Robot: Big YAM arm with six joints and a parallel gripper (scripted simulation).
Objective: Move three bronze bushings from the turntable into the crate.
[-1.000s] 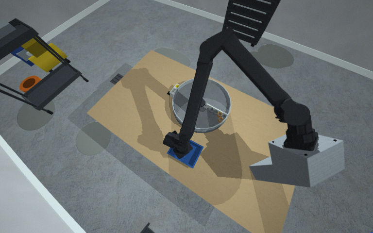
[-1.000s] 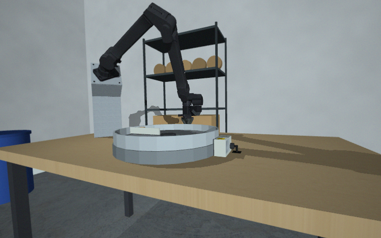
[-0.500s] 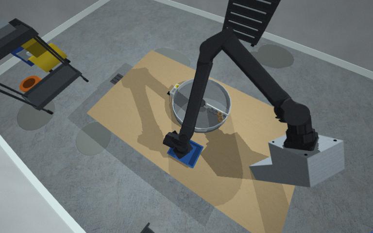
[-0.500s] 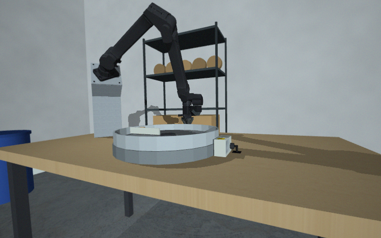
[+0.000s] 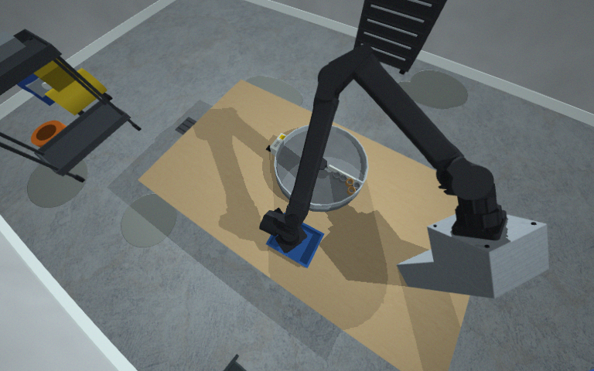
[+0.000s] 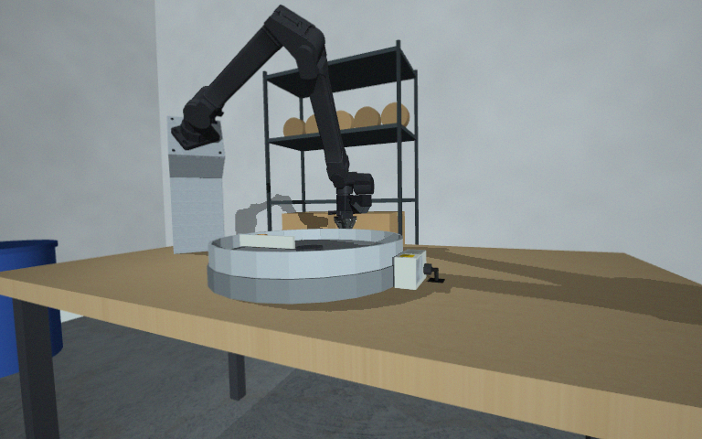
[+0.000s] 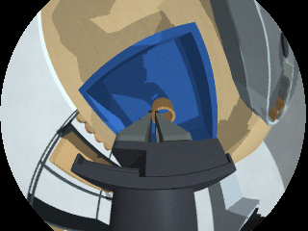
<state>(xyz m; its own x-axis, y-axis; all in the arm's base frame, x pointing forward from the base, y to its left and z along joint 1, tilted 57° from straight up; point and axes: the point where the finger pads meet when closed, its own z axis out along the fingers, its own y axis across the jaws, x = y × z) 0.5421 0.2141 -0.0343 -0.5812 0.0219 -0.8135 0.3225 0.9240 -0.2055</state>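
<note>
Right now the blue crate is 1 cm behind my hand, 1 cm to the right of it and 2 cm below it. Also, from my hand: grey turntable 3 cm ahead, 37 cm to the right, 1 cm above.
</note>
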